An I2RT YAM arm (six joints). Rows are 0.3 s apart.
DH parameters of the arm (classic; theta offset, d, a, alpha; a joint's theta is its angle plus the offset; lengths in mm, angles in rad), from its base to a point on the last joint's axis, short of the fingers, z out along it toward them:
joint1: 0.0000 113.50 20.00 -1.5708
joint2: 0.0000 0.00 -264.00 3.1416
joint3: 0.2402 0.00 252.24 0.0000
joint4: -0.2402 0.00 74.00 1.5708
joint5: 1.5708 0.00 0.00 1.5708
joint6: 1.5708 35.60 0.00 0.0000
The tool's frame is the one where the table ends.
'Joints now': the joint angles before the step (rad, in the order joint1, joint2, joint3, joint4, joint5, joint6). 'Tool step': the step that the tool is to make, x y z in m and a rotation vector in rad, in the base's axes. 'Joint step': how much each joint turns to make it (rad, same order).
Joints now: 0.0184 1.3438 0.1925 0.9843 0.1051 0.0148
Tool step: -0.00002 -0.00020 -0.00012 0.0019 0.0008 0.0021
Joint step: -0.0015 0.0001 -0.0001 -0.0007 -0.0039 0.0013
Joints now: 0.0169 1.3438 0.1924 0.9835 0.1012 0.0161
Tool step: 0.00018 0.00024 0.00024 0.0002 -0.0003 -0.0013
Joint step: 0.0015 -0.0005 0.0011 -0.0013 0.0027 0.0007
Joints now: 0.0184 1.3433 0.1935 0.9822 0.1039 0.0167
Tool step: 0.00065 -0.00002 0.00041 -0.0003 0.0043 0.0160
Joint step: -0.0031 -0.0023 0.0041 -0.0103 -0.0188 -0.0035
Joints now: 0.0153 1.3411 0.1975 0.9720 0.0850 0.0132
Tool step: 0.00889 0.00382 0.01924 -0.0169 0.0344 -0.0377
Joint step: 0.0257 -0.0821 0.0848 -0.2013 0.0653 -0.0038
